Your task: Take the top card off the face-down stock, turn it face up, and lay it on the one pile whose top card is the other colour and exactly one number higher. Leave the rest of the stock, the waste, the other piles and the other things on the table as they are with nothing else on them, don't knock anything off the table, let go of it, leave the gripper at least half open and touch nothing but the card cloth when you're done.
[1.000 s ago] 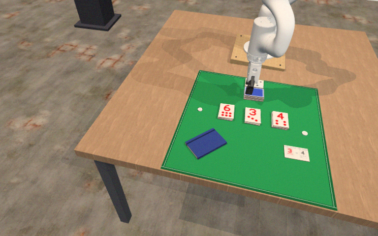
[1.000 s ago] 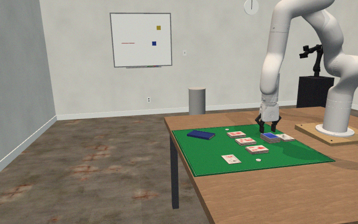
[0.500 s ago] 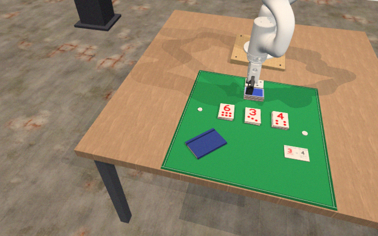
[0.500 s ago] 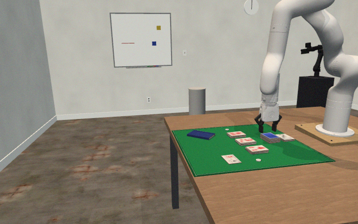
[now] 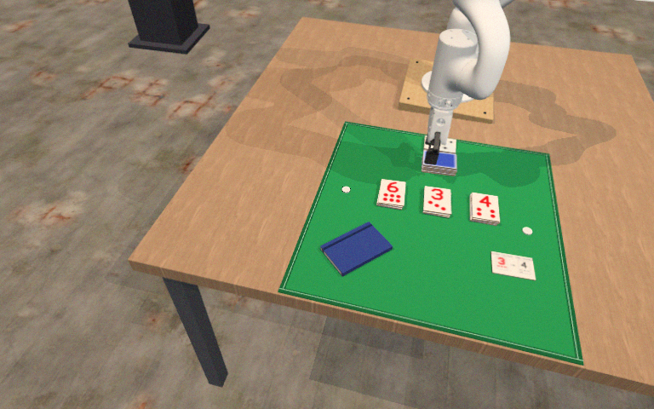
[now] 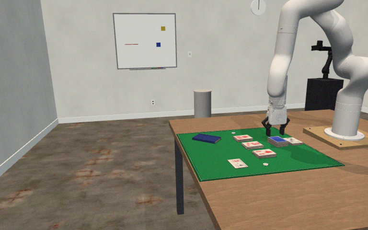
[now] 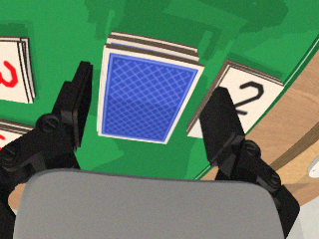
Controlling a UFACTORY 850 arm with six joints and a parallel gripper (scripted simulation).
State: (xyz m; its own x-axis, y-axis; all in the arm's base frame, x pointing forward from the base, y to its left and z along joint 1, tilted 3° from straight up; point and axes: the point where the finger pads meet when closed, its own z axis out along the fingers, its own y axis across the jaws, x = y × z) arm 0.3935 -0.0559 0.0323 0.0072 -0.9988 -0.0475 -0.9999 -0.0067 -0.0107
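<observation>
Right now the black 5 card is 3 cm to the left of my hand and 3 cm below it. Also, from my hand: green card cloth: 18 cm ahead, 7 cm below, 2 cm to the left; then small reference card: 31 cm ahead, 20 cm to the left, 5 cm below; then black 2: 9 cm behind, 4 cm below, 3 cm to the left.
</observation>
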